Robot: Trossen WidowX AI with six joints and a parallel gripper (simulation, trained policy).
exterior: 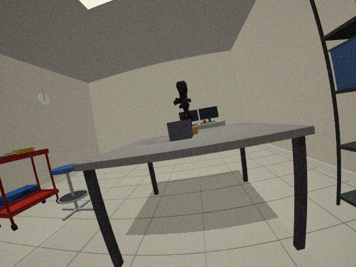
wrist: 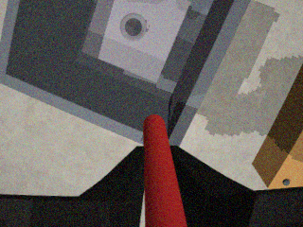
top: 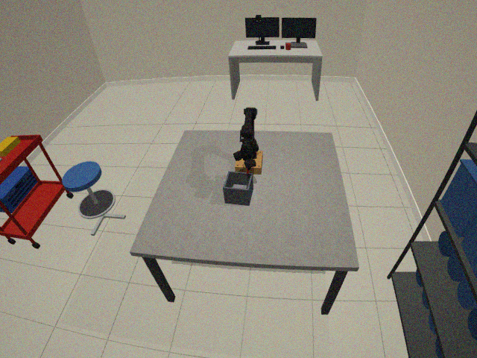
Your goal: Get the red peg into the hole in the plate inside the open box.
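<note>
The plate is 140 mm below my gripper tip, 70 mm to the right of it and 50 mm ahead of it. The rest, counted from my gripper tip: red peg (10 mm above).
</note>
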